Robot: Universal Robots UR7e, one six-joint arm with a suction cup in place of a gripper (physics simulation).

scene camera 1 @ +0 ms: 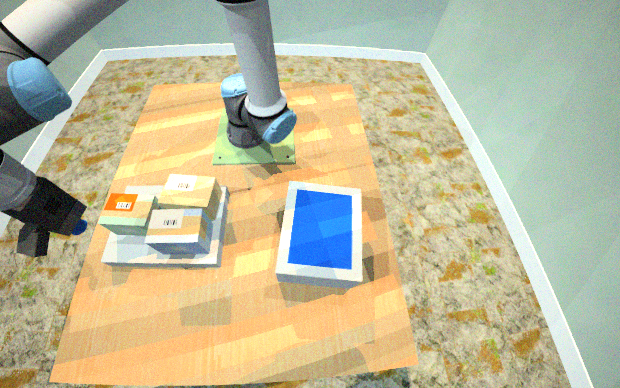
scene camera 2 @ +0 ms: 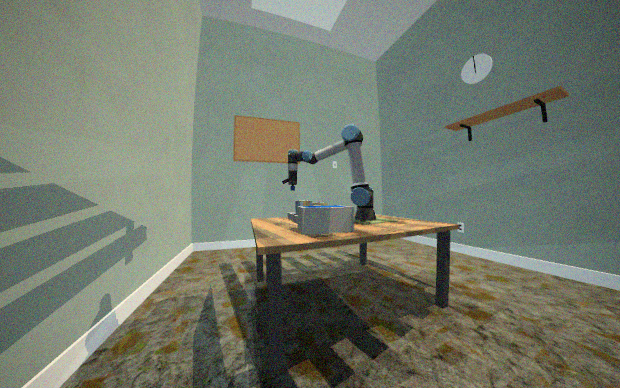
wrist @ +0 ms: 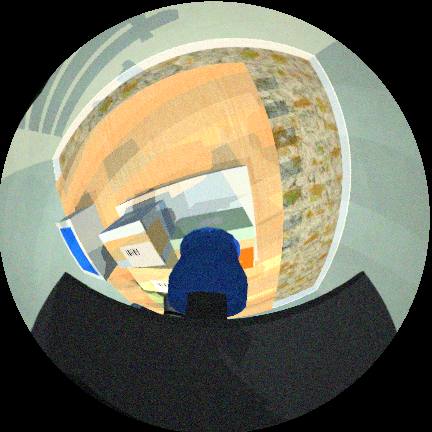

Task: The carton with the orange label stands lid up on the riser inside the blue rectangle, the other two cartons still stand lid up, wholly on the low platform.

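Frame: origin at the arm's base, x ahead, y left, z up, level; centimetres.
Where they show: hand, tool point: [scene camera 1: 79, 227] [scene camera 2: 292, 190] [wrist: 209, 253]; arm's base, link origin: [scene camera 1: 247, 133] [scene camera 2: 365, 219].
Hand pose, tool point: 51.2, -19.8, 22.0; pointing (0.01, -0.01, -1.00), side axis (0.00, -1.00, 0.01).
Note:
Each offset is from my tool point to the top centre of the thing, as dx, dy, dz. Level surfaces: height alone.
The carton with the orange label @[-9.3, +0.1, -9.8] [scene camera 1: 135, 215] [wrist: 247, 257] stands lid up at the left of the low platform @[-10.7, +7.1, -17.9] [scene camera 1: 130, 252] [wrist: 220, 186]; in the wrist view the cup partly covers it. A yellowish carton @[-17.7, +14.0, -9.9] [scene camera 1: 197, 194] [wrist: 145, 276] and a blue-grey-sided carton @[-6.8, +15.6, -8.2] [scene camera 1: 175, 233] [wrist: 137, 250] stand lid up on the platform beside it. The riser @[-13.5, +50.8, -10.7] [scene camera 1: 284, 240] [scene camera 2: 325, 221] [wrist: 92, 225] stands apart to the right, with the blue rectangle @[-13.5, +50.8, -10.7] [scene camera 1: 322, 227] [wrist: 77, 250] on top and no carton on it. My suction gripper [scene camera 1: 79, 228] [scene camera 2: 292, 188] [wrist: 209, 245] is open and empty, above the platform's cartons.
The arm's base stands on a green plate [scene camera 1: 255, 155] at the back of the wooden table @[dz -22.7] [scene camera 1: 200, 320] [scene camera 2: 280, 240]. A wall shelf [scene camera 2: 510, 109], a clock [scene camera 2: 477, 69] and a brown board [scene camera 2: 266, 139] hang on the walls, away from the table.

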